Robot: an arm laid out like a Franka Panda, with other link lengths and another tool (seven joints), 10 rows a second.
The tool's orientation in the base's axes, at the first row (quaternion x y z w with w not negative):
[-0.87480 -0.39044 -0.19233 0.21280]
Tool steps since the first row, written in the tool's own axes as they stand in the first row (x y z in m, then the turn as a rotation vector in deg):
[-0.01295 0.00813 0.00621 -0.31 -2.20 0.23]
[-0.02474 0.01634 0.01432 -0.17 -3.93 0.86]
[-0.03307 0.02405 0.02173 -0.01 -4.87 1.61]
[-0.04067 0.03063 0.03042 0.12 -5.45 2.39]
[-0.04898 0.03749 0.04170 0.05 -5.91 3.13]
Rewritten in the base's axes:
[-0.00077 -0.00946 -0.01350 -1.84 1.26 0.14]
[-0.00043 -0.01727 -0.02803 -2.97 2.72 0.07]
[0.00156 -0.02307 -0.04012 -3.46 3.78 -0.27]
[0.00335 -0.02708 -0.05266 -3.69 4.62 -0.73]
[0.00536 -0.03033 -0.06779 -3.96 5.24 -1.28]

